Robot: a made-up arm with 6 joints.
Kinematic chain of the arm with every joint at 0, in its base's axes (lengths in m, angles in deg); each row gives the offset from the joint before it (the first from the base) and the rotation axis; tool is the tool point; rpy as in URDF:
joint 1: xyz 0 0 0.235 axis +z
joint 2: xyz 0 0 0 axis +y
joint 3: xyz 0.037 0 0.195 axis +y
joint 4: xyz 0.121 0 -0.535 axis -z
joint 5: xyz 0 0 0 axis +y
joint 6: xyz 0.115 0 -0.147 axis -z
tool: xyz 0 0 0 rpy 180 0 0
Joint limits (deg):
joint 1: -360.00..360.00
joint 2: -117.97..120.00
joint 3: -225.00..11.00
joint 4: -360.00..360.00
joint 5: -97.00..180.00
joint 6: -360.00..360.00
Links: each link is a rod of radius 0.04 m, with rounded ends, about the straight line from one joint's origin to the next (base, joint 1, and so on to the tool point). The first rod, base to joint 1, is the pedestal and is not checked.
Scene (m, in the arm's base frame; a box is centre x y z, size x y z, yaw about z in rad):
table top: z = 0
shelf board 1: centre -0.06 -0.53 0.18 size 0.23 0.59 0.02 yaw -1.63
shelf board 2: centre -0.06 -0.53 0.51 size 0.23 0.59 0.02 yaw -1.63
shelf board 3: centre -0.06 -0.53 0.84 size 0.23 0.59 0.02 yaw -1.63
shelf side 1: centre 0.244 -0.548 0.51 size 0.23 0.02 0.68 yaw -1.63
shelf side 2: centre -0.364 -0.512 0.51 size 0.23 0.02 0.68 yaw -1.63
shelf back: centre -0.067 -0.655 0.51 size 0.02 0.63 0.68 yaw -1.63
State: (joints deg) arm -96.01 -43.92 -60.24 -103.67 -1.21 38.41
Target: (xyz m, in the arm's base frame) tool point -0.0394 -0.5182 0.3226
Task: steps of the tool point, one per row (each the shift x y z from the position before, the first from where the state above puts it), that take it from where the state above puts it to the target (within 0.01 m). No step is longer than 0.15 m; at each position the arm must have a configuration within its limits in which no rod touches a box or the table.
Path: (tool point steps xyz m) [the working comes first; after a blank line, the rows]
Joints at the target: -110.76 -46.96 -32.46 -118.34 -25.34 38.41
Straight joint move there: touches shelf board 2.

1: 0.0077 0.0833 0.0199
2: 0.0054 0.0832 -0.0018
3: 0.0016 0.0806 -0.0181
4: -0.0390 -0.0423 -0.1211
5: -0.0349 -0.0038 -0.1149
6: -0.0268 0.0259 -0.0990
7: 0.0051 -0.0535 -0.0045
8: 0.0001 -0.0539 -0.0002
9: -0.0056 -0.0522 0.0021
10: -0.0119 -0.0489 0.0026

